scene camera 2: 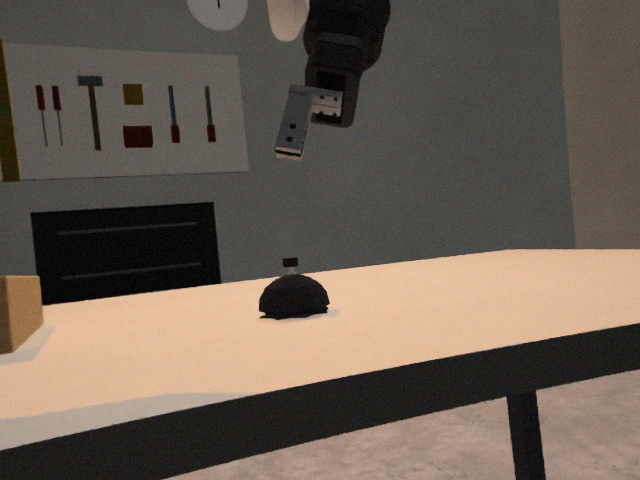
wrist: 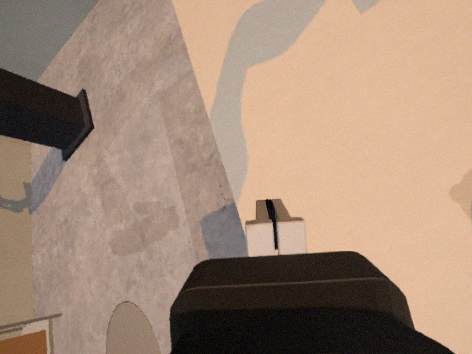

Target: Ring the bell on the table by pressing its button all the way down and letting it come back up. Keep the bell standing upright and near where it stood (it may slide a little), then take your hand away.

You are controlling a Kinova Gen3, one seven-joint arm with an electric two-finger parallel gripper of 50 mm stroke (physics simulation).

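Places are measured from the arm's base along level axes (x ahead, y left, z up), in metres.
Pixels of known places: gripper, fingertip midpoint: (scene camera 2: 287,153) (wrist: 269,215).
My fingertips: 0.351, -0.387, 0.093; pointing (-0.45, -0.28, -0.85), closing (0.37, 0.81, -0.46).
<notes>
Ahead of a thing's pixels: the offset from my fingertips to its middle, as dx, dy, dz. Level surfaces: height alone.
A black dome-shaped bell @(+0.074, +0.167, -0.129) (scene camera 2: 293,296) stands upright on the table @(dz -0.161) (scene camera 2: 439,304) (wrist: 350,150) in the scene view. Its small black button @(+0.074, +0.167, -0.101) (scene camera 2: 290,261) sits on a short light stem above the dome, raised clear of it. The bell does not show in the wrist view. My gripper (scene camera 2: 288,152) (wrist: 269,215) is shut with nothing between its fingers. In the scene view it hangs well above the bell, tilted, with its fingertips pointing down, and touches nothing.
A tan wooden box (scene camera 2: 23,310) stands on the table at the left edge of the scene view. A dark table edge (scene camera 2: 320,396) runs along the front. A tool board (scene camera 2: 180,155) and a dark cabinet (scene camera 2: 129,248) are behind the table.
</notes>
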